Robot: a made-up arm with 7 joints.
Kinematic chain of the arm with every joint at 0, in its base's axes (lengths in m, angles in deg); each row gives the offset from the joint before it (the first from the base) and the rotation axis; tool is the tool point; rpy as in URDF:
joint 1: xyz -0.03 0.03 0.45 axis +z
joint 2: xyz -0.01 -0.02 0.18 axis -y
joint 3: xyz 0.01 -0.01 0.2 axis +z
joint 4: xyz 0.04 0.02 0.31 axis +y
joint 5: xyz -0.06 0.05 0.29 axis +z
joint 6: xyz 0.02 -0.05 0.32 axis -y
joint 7: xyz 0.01 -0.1 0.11 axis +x
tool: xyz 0 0.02 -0.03 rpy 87.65 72.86 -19.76
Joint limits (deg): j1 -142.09..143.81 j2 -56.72..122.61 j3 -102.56..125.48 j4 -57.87..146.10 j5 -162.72..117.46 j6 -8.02..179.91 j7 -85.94..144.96
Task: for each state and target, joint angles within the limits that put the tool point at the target. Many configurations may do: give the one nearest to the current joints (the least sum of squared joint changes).
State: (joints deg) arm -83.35 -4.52 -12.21 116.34 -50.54 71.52 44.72
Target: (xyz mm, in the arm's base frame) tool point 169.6 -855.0 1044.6
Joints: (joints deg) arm -73.66 -20.51 -7.04 89.59 -53.28 66.01 47.46
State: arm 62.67 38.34 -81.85 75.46 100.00 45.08 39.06
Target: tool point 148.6 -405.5 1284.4
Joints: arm 34.38 66.28 -42.21 98.53 106.08 52.87 34.68
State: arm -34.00 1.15 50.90 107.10 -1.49 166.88 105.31
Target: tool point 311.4 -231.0 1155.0
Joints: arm -55.58 10.17 24.68 107.07 0.01 169.00 107.41
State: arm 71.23 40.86 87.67 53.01 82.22 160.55 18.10
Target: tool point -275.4 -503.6 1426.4
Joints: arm 101.46 32.00 82.99 33.38 78.15 161.49 21.58
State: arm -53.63 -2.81 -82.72 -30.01 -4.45 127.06 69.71
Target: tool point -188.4 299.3 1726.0
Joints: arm -49.94 13.18 -80.88 3.61 -4.65 92.05 70.40
